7 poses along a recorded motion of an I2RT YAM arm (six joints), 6.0 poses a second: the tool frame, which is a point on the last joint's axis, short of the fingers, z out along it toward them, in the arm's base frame.
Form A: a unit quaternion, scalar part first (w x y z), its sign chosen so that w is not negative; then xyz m.
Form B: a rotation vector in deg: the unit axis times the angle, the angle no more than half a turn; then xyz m. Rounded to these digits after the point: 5 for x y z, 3 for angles.
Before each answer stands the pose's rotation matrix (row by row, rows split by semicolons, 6 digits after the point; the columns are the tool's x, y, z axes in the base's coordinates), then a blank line. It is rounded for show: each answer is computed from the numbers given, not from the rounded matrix.
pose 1, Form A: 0.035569 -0.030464 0.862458 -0.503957 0.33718 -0.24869 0.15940
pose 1, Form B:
-0.995614 -0.016697 0.092059; -0.088398 0.490198 -0.867117; -0.030648 -0.871451 -0.489524

-5.363 151.822 -88.714 0.33718 -0.24869 0.15940
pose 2, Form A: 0.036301 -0.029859 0.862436 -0.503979 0.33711 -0.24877 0.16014
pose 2, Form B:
-0.995581 -0.014913 0.092711; -0.088093 0.490227 -0.867131; -0.032518 -0.871467 -0.489375

-5.254 151.750 -88.678 0.33711 -0.24877 0.16014
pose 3, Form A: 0.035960 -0.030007 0.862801 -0.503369 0.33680 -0.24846 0.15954
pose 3, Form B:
-0.995613 -0.015578 0.092262; -0.087982 0.491438 -0.866457; -0.031843 -0.870773 -0.490653

-5.281 151.846 -88.589 0.33680 -0.24846 0.15954
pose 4, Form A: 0.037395 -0.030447 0.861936 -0.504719 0.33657 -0.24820 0.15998
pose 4, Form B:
-0.995349 -0.014739 0.095199; -0.090235 0.488664 -0.867794; -0.033730 -0.872348 -0.487721

-5.354 151.560 -88.748 0.33657 -0.24820 0.15998
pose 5, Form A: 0.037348 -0.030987 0.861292 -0.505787 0.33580 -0.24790 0.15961
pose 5, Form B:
-0.995290 -0.015597 0.095681; -0.091158 0.486438 -0.868946; -0.032989 -0.873576 -0.485569

-5.449 151.451 -88.939 0.33580 -0.24790 0.15961
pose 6, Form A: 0.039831 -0.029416 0.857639 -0.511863 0.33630 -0.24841 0.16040
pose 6, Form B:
-0.995096 -0.009681 0.098435; -0.091233 0.474262 -0.875644; -0.038207 -0.880331 -0.472820

-5.165 150.579 -89.870 0.33630 -0.24841 0.16040
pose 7, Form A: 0.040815 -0.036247 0.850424 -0.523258 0.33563 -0.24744 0.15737
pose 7, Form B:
-0.994041 -0.018937 0.107353; -0.104364 0.449774 -0.887024; -0.031487 -0.892942 -0.449070

-6.360 149.222 -91.815 0.33563 -0.24744 0.15737
